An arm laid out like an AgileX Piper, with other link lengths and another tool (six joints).
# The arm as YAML. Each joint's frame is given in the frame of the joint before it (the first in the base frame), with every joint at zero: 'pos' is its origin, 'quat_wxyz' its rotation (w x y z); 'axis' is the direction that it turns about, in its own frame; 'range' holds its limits. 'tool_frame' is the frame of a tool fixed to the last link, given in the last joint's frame.
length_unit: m
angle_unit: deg
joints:
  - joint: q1
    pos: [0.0, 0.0, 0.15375]
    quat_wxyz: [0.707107, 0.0, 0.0, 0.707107]
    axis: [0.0, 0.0, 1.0]
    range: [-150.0, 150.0]
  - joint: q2
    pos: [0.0, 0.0, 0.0]
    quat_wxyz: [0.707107, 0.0, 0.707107, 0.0]
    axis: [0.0, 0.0, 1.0]
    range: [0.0, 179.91]
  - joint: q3
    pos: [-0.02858, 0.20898, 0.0]
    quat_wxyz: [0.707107, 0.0, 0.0, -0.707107]
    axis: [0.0, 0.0, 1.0]
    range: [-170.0, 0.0]
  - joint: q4
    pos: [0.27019, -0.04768, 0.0]
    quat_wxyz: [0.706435, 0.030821, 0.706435, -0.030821]
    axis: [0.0, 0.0, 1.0]
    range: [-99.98, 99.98]
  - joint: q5
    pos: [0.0, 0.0, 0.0]
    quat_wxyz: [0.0, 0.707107, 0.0, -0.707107]
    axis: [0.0, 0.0, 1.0]
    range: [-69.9, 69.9]
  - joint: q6
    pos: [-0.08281, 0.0, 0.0]
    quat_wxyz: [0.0, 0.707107, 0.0, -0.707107]
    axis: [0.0, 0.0, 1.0]
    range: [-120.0, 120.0]
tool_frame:
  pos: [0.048, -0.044, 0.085]
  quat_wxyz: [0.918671, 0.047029, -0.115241, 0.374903]
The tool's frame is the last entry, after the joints.
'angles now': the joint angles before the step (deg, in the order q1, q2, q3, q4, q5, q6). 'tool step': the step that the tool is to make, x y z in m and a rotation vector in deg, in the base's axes. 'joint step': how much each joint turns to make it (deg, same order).
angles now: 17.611, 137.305, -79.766, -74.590, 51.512, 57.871
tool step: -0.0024, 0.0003, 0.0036, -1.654, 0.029, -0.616
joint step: 0.534, -0.005, 0.001, -0.036, 2.015, -0.006
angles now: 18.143, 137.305, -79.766, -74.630, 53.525, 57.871
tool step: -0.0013, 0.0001, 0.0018, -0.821, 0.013, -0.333
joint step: 0.261, -0.005, 0.012, -0.004, 1.012, 0.007
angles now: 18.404, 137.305, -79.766, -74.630, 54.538, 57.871
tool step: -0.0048, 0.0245, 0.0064, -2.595, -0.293, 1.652
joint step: 3.997, -0.009, 0.015, 0.111, 3.480, 0.376
